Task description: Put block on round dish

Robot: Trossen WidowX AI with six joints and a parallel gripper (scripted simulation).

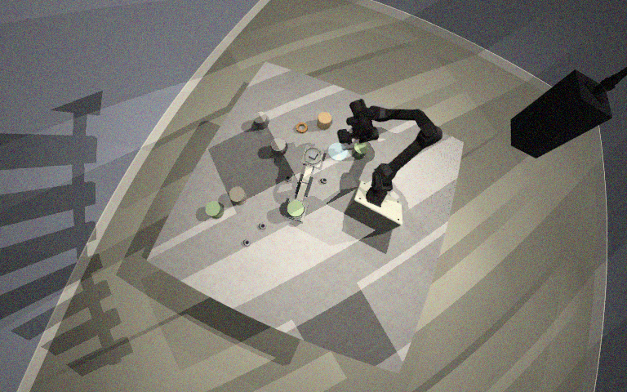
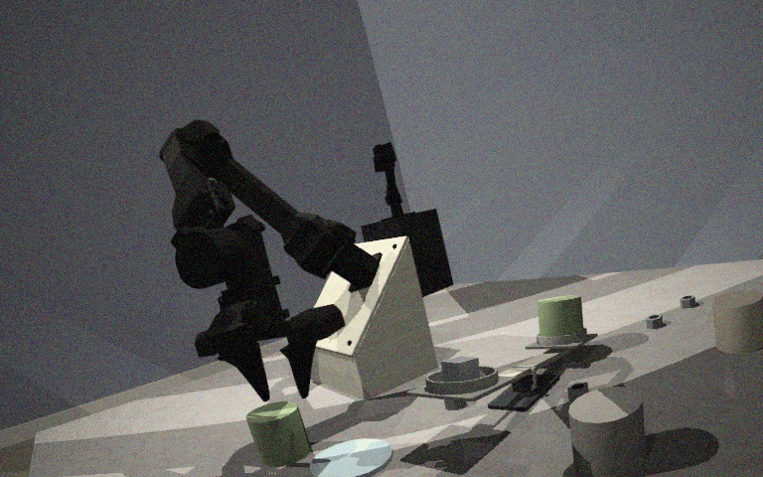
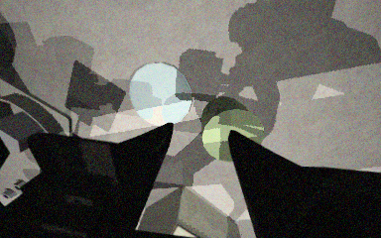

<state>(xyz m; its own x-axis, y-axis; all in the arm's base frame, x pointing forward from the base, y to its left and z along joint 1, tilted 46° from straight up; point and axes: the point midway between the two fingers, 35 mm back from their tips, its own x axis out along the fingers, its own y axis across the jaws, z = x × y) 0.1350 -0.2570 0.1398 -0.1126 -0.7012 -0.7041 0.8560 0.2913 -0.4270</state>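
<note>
The grey block lies 16 cm ahead of my gripper tip and 14 cm to the left of it. From my gripper tip the other things lie so: pale blue round dish 8 cm below, 6 cm ahead, 3 cm to the left; cream cylinder 43 cm to the left, 40 cm ahead, 5 cm below; balance 26 cm to the left, 16 cm ahead, 5 cm below.
</note>
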